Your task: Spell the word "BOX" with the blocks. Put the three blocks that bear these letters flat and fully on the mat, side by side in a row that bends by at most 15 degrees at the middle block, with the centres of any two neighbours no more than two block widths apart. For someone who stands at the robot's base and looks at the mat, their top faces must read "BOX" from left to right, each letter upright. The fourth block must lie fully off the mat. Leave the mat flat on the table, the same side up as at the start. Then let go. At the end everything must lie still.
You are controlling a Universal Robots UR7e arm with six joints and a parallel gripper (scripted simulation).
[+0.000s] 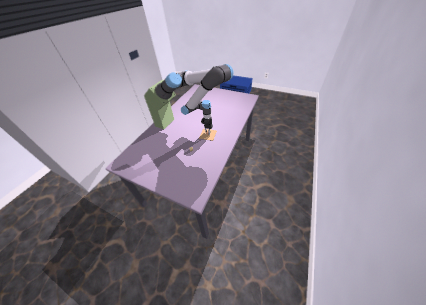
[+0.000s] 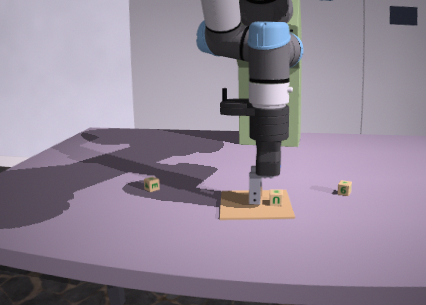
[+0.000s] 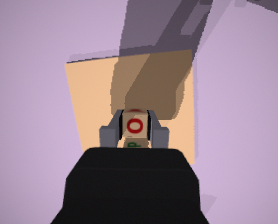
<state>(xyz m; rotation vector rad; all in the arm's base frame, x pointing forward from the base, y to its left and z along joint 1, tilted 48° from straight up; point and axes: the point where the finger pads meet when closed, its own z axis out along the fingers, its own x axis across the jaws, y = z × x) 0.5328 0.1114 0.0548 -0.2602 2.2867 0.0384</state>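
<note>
Right now the mat is 20 mm below my hand.
</note>
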